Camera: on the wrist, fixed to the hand. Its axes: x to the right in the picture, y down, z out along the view.
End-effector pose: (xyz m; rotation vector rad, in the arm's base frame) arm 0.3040 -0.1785 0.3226 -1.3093 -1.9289 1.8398
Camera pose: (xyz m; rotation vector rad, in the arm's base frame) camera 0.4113 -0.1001 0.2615 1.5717 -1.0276 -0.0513
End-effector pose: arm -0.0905 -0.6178 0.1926 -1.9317 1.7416 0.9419
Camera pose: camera -0.1536 -0.7195 0.2767 -1.5393 -1.6951 -0.3874
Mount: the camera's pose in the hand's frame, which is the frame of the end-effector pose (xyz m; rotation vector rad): 0.0149 0.0915 -0.1132 0.0942 -0.1945 -3.0818
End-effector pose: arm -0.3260 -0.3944 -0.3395 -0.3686 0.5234 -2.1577
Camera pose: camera -0.3216 -0.4292 -0.4815 0.5391 0.4140 0.9521
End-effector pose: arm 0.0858 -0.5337 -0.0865 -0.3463 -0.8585 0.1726
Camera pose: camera 0.1810 -0.4702 -0.1776 1.3133 -0.6879 -2.5745
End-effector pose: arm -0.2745 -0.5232 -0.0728 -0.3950 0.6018 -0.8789
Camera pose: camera -0.2847 -0.4907 -0.2151 0.7431 0.6283 2.1773
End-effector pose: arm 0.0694 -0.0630 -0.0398 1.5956 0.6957 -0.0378
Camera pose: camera 0.0807 0.0480 0.0548 0.8403 -2.0890 2.1854
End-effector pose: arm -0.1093 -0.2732 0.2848 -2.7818 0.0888 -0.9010
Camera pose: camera -0.1627 -0.3852 0.3623 0.1905 2.5795 0.1534
